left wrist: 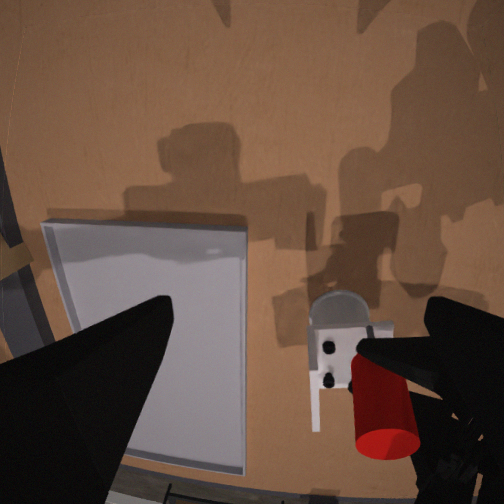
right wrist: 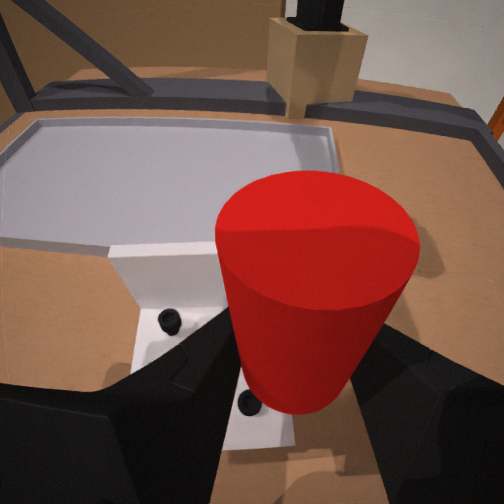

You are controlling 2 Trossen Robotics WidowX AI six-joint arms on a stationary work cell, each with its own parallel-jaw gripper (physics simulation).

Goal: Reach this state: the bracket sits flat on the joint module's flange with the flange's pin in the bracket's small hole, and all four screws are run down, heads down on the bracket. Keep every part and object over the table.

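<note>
The white bracket (left wrist: 345, 360) sits on the grey joint module (left wrist: 339, 309), right of the tray. Two black screw heads (left wrist: 328, 346) (left wrist: 328, 380) show on its left side. My right gripper (right wrist: 295, 350) is shut on a red screwdriver handle (right wrist: 315, 285), held upright over the bracket's (right wrist: 170, 290) right part; the handle also shows in the left wrist view (left wrist: 385, 407). The driver's tip and the screws under it are hidden. Two screw heads (right wrist: 169, 320) (right wrist: 249, 402) show beside the handle. My left gripper (left wrist: 300, 310) is open and empty, high above the table.
A shallow grey tray (left wrist: 160, 340) lies left of the bracket and also shows in the right wrist view (right wrist: 150, 180). A wooden block (right wrist: 315, 65) holding a black post stands behind it. Dark rails (right wrist: 150, 92) run along the table's far edge.
</note>
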